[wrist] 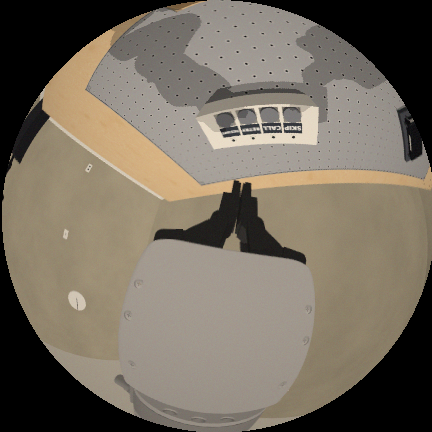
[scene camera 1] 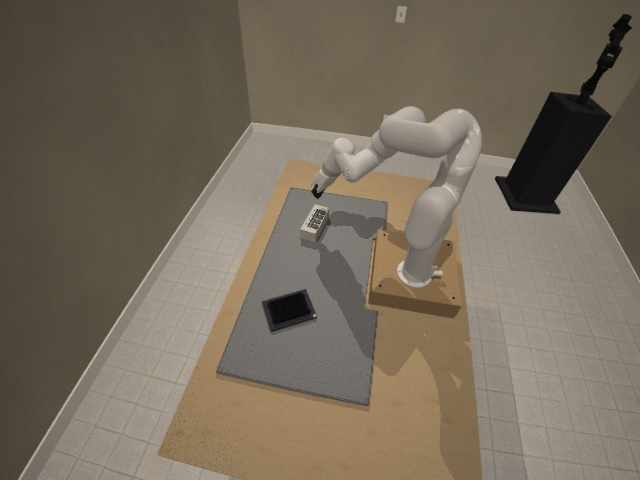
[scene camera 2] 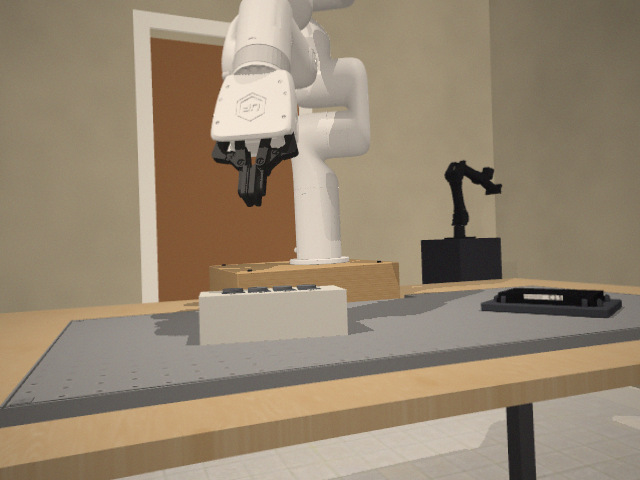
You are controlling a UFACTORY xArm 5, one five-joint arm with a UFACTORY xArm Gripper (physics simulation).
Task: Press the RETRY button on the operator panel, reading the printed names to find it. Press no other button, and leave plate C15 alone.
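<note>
The operator panel, a cream box, stands on the grey perforated board with a row of dark round buttons on top. In the wrist view the printed names are upside down. The RETRY button is second from the left, between the CALL button and a leftmost button whose name is too blurred to read. The SKIP button is at the right end. My gripper is shut and empty, well above the panel and touching no button.
Plate C15, black, lies in a dark tray on the grey board, apart from the panel. The arm's wooden base block stands beside the board. A black arm on a dark pedestal stands off the table.
</note>
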